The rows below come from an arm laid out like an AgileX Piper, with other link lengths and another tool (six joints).
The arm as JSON. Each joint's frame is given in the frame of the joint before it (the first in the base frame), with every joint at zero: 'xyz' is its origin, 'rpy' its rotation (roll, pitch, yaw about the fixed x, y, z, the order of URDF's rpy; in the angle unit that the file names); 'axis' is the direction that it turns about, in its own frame. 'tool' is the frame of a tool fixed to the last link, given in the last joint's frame.
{
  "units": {
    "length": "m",
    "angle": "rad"
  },
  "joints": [
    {
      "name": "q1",
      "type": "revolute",
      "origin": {
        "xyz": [
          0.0,
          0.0,
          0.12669
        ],
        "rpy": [
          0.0,
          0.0,
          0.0
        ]
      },
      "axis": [
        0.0,
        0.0,
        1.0
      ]
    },
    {
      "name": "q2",
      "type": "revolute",
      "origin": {
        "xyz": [
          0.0,
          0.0,
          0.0
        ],
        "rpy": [
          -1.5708,
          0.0,
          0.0
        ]
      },
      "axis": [
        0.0,
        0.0,
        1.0
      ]
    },
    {
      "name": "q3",
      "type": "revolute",
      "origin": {
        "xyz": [
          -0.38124,
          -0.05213,
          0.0
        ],
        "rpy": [
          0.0,
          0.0,
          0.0
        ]
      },
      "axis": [
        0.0,
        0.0,
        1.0
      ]
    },
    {
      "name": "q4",
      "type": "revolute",
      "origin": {
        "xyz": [
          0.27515,
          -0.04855,
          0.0
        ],
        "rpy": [
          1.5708,
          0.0,
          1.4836
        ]
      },
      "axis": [
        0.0,
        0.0,
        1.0
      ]
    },
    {
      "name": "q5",
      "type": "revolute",
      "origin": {
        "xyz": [
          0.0,
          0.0,
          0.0
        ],
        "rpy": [
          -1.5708,
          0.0,
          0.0
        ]
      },
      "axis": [
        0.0,
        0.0,
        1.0
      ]
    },
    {
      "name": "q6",
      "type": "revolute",
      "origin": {
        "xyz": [
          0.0,
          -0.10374,
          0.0
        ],
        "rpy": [
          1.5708,
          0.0,
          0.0
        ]
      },
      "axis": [
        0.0,
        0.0,
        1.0
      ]
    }
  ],
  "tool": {
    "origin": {
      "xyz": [
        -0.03,
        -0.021,
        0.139
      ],
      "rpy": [
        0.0,
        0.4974,
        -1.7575
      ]
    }
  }
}
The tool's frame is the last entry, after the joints.
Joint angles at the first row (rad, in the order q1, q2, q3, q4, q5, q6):
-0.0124 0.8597 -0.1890 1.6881 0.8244 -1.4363
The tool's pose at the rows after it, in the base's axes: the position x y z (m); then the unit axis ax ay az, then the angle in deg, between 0 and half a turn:
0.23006, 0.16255, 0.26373, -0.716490, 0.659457, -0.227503, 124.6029
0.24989, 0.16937, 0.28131, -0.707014, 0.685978, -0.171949, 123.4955
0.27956, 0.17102, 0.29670, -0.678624, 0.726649, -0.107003, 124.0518
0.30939, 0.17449, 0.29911, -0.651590, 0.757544, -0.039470, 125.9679
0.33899, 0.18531, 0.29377, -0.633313, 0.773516, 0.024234, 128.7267
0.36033, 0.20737, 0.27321, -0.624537, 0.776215, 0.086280, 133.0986
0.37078, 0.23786, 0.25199, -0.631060, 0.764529, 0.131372, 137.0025
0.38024, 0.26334, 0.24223, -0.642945, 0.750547, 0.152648, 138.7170
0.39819, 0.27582, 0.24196, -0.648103, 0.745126, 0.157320, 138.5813
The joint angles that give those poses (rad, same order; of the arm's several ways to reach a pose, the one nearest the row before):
-0.0124 0.9324 -0.2411 1.6880 0.8740 -1.3996
-0.0123 1.0039 -0.3207 1.6881 0.9226 -1.2934
-0.0124 1.0881 -0.4202 1.6881 0.9428 -1.1386
-0.0085 1.1903 -0.5046 1.6899 0.9634 -1.0109
0.0189 1.3054 -0.5910 1.6899 0.9761 -0.9040
0.0767 1.4274 -0.6579 1.6900 0.9781 -0.8192
0.1515 1.5319 -0.7143 1.6899 0.9781 -0.7693
0.2079 1.6060 -0.7738 1.6900 0.9781 -0.7474
0.2268 1.6611 -0.8406 1.6900 0.9781 -0.7365

